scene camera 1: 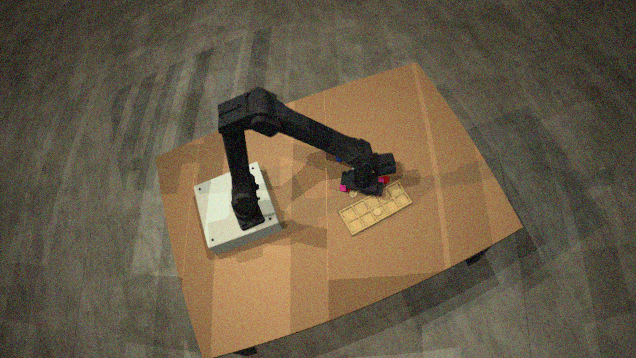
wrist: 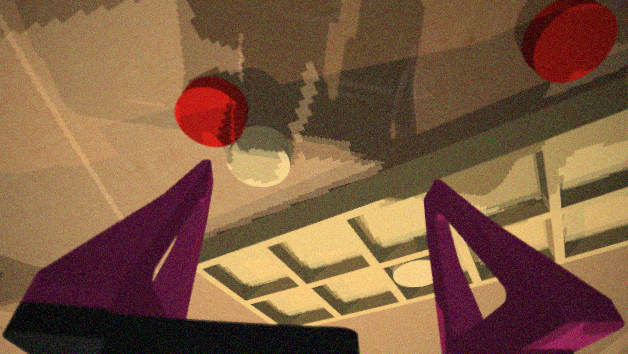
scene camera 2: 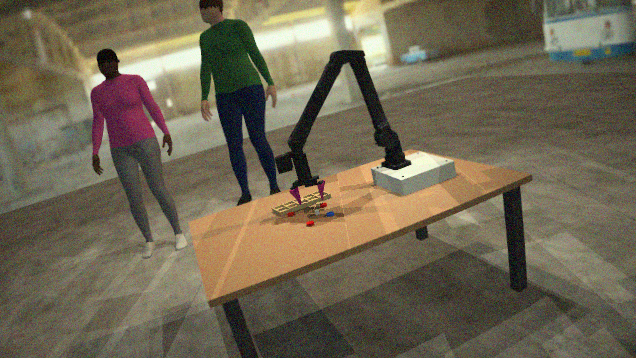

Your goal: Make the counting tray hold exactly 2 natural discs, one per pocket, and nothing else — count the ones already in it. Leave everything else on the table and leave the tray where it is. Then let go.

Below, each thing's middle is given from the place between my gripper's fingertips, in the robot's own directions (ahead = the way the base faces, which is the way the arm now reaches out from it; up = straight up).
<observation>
Right now the counting tray (scene camera 1: 358, 217) is 70 mm to the right of my hand, 20 mm ahead of it and 10 mm below it.
</observation>
